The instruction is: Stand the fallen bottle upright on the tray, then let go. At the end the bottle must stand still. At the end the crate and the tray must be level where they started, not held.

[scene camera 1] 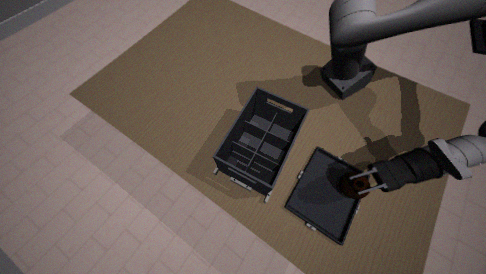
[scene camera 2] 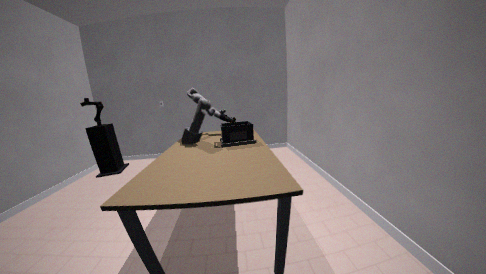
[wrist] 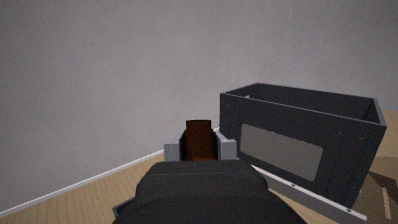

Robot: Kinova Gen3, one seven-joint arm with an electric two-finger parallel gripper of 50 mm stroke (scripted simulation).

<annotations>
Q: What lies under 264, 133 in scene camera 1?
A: A dark crate.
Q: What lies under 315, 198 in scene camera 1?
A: A dark flat tray.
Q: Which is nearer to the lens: the brown bottle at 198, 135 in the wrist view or the dark crate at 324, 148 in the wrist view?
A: The brown bottle.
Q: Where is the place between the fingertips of my gripper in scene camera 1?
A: At 353, 186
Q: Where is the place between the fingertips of my gripper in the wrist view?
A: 198, 141
</annotations>
